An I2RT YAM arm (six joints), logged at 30 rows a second.
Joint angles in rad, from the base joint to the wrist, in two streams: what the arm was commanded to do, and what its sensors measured. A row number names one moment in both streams.
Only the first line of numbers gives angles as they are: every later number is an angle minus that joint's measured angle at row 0.
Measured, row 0:
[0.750 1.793 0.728 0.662 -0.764 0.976]
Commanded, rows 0 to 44:
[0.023 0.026 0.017 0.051 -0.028 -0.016]
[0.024 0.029 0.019 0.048 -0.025 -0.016]
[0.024 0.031 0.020 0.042 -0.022 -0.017]
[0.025 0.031 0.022 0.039 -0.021 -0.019]
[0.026 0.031 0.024 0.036 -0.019 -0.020]
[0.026 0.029 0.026 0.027 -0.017 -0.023]
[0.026 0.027 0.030 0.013 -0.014 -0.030]
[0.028 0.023 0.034 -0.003 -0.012 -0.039]
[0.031 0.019 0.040 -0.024 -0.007 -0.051]
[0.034 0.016 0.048 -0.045 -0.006 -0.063]
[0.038 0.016 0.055 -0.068 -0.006 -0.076]
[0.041 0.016 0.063 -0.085 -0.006 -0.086]
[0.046 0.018 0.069 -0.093 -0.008 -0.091]
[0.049 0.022 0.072 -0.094 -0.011 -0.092]
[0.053 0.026 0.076 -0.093 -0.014 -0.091]
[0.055 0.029 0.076 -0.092 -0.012 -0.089]
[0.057 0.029 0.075 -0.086 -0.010 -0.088]
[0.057 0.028 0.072 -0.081 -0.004 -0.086]
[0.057 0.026 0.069 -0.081 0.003 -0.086]
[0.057 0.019 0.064 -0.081 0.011 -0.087]
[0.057 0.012 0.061 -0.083 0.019 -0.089]
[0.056 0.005 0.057 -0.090 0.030 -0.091]
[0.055 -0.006 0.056 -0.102 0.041 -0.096]
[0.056 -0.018 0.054 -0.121 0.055 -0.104]
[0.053 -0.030 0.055 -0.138 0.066 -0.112]
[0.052 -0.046 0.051 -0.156 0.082 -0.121]
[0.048 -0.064 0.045 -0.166 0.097 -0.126]
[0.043 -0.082 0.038 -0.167 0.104 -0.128]
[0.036 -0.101 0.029 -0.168 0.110 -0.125]
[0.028 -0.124 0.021 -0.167 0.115 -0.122]
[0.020 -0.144 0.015 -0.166 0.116 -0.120]
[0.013 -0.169 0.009 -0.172 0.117 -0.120]
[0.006 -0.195 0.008 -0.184 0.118 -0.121]
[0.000 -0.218 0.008 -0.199 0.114 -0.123]
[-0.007 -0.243 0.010 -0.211 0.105 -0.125]
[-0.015 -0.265 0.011 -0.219 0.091 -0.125]
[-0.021 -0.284 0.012 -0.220 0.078 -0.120]
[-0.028 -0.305 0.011 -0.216 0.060 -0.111]
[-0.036 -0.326 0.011 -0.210 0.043 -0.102]
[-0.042 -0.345 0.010 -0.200 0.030 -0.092]
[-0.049 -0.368 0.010 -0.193 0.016 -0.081]
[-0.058 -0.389 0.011 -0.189 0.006 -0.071]
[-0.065 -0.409 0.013 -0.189 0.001 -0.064]
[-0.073 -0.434 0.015 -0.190 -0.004 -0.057]
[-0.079 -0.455 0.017 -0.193 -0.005 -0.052]
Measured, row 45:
[-0.066 -0.384 0.005 -0.243 0.053 -0.082]
